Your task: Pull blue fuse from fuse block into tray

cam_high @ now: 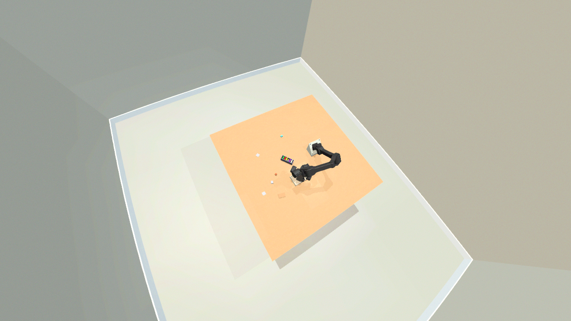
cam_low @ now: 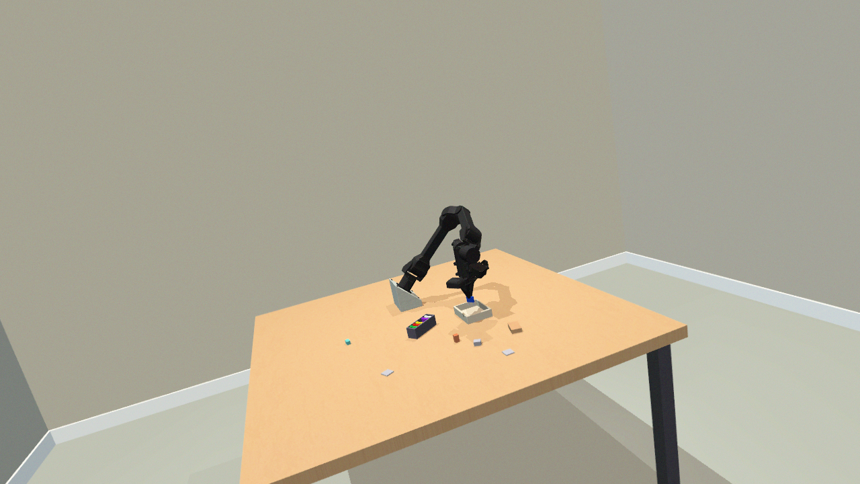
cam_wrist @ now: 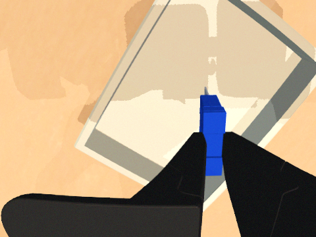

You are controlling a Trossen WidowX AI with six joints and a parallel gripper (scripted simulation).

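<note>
Now: the blue fuse 1 cm below my gripper tip. Round my gripper tip: tray (7 cm below).
</note>
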